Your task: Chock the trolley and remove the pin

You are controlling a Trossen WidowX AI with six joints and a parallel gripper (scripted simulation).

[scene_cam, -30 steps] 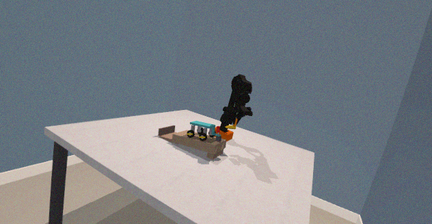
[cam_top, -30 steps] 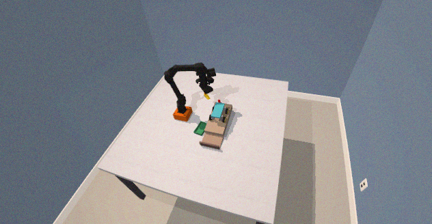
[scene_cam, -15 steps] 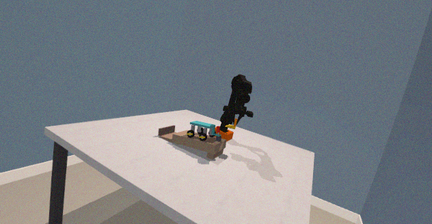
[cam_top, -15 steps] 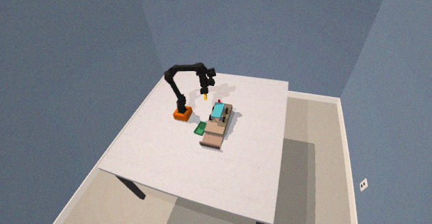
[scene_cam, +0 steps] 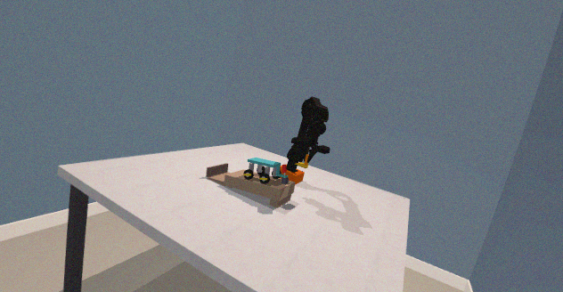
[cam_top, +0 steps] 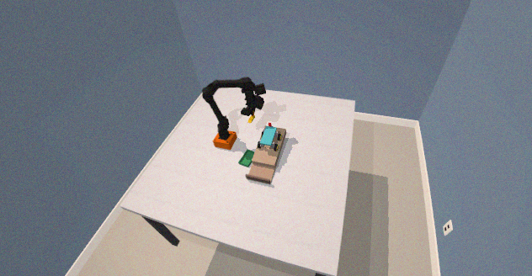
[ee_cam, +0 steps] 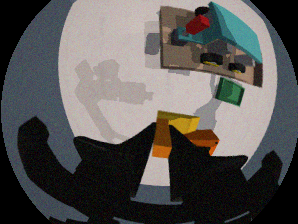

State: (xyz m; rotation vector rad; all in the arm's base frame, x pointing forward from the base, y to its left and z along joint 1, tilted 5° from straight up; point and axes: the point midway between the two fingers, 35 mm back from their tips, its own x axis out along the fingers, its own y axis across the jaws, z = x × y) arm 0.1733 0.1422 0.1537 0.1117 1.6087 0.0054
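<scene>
The yellow chock lies 2 cm to the right of my gripper tip and 1 cm below it. From my gripper tip the other things lie so: ramp (16 cm ahead, 13 cm to the right, 13 cm below); then red-headed stop pin (14 cm ahead, 3 cm to the right, 5 cm below); then teal trolley (16 cm ahead, 13 cm to the right, 6 cm below).
</scene>
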